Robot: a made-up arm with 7 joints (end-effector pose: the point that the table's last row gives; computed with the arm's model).
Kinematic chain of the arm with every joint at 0, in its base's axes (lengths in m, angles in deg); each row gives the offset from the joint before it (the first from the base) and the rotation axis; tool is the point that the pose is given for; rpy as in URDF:
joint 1: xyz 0 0 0.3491 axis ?
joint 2: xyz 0 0 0 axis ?
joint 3: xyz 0 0 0.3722 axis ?
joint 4: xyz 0.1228 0 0 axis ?
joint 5: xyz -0.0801 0 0.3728 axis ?
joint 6: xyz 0 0 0 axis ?
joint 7: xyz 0.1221 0 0 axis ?
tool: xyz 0 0 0 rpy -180 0 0
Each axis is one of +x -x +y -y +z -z.
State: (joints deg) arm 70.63 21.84 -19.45 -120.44 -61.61 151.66 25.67
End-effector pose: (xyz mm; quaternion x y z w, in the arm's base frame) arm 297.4 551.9 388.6 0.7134 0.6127 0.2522 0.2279
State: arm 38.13 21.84 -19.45 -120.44 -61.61 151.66 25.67
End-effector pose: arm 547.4 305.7 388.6 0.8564 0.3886 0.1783 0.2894
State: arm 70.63 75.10 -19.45 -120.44 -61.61 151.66 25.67
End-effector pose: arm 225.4 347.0 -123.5 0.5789 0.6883 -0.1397 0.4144
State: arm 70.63 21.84 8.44 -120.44 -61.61 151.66 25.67
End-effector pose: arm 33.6 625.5 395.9 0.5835 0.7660 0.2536 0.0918
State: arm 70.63 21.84 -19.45 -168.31 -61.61 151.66 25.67
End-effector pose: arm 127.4 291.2 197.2 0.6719 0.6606 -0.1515 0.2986
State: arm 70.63 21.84 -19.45 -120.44 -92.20 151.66 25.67
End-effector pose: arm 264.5 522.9 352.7 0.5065 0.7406 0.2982 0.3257
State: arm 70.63 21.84 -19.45 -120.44 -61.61 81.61 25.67
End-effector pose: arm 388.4 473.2 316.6 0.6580 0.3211 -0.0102 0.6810
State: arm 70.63 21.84 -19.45 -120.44 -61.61 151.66 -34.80
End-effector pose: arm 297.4 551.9 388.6 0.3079 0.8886 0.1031 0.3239
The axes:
joint 1: +z
joint 2: +y
joint 3: +z
joint 4: -y
joint 5: +z
joint 6: -y
joint 7: -z

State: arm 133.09 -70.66 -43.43 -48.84 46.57 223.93 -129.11
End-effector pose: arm 557.6 -279.5 698.2 -0.6096 0.2749 -0.7341 0.1174
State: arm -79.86 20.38 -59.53 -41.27 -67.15 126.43 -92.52
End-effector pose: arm -177.5 -538.8 1014.6 0.5541 -0.1563 -0.7982 0.1774
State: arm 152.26 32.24 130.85 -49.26 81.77 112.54 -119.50
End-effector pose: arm -337.0 -228.0 1120.3 0.3340 0.2736 0.6557 0.6194
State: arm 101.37 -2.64 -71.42 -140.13 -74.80 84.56 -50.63
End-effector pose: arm 438.2 237.3 398.1 0.3955 0.6432 -0.4525 0.4744
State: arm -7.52 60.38 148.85 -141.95 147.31 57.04 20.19
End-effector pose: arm -126.5 258.5 794.6 0.2712 -0.1703 0.9466 0.0365
